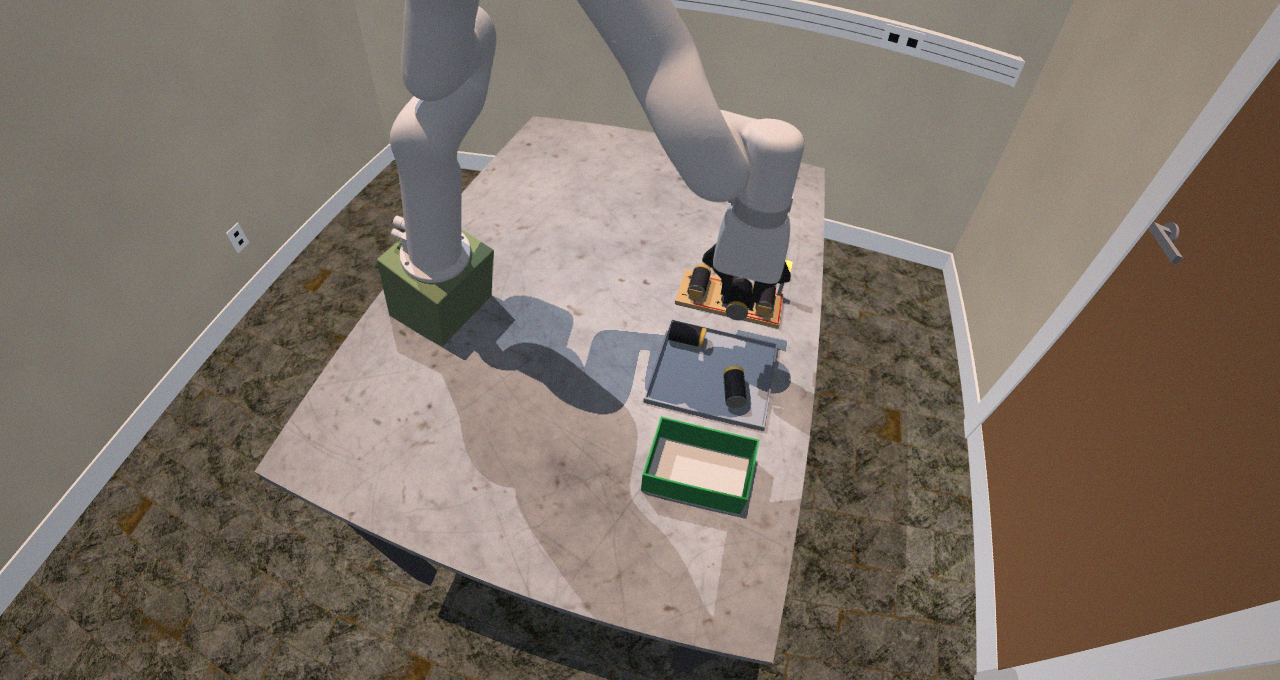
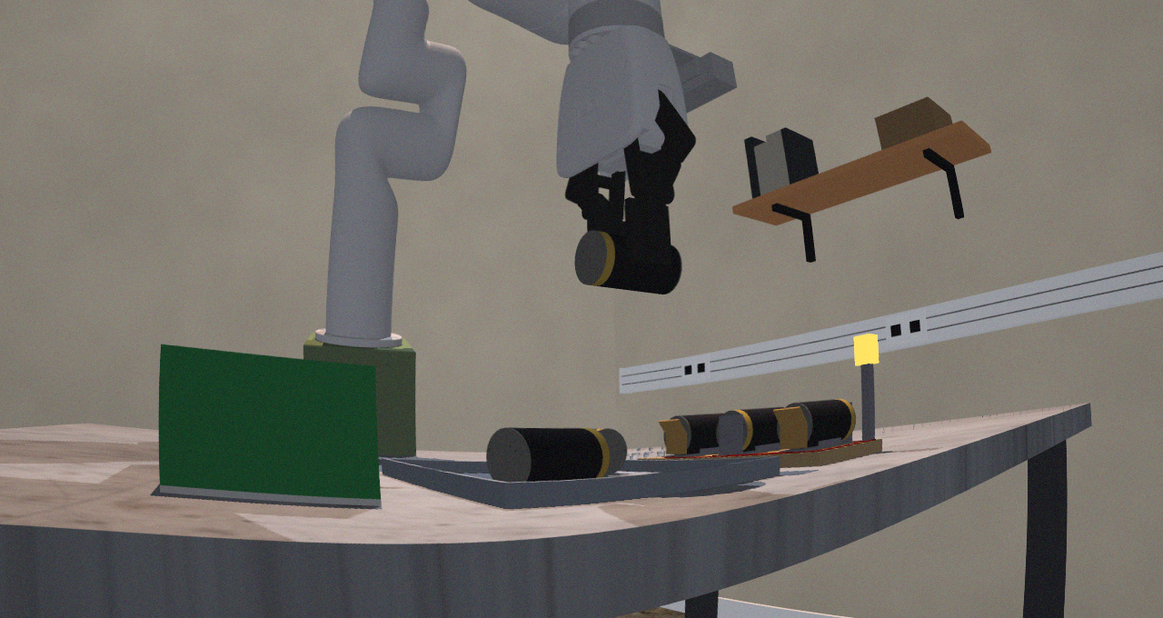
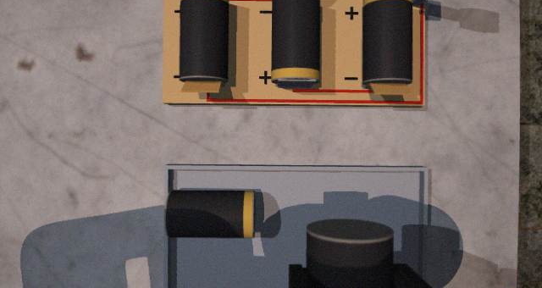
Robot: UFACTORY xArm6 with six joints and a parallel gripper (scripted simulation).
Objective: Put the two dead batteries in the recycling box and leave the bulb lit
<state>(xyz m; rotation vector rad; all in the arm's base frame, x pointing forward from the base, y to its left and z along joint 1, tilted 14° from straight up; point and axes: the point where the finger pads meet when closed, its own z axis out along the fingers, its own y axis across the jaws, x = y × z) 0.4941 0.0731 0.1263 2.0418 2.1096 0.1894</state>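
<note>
The green recycling box is 240 mm to the right of my hand, 140 mm below it and 10 mm ahead of it. The rest, counted from my hand: grey tray: 150 mm below, 50 mm to the right, 10 mm behind.
</note>
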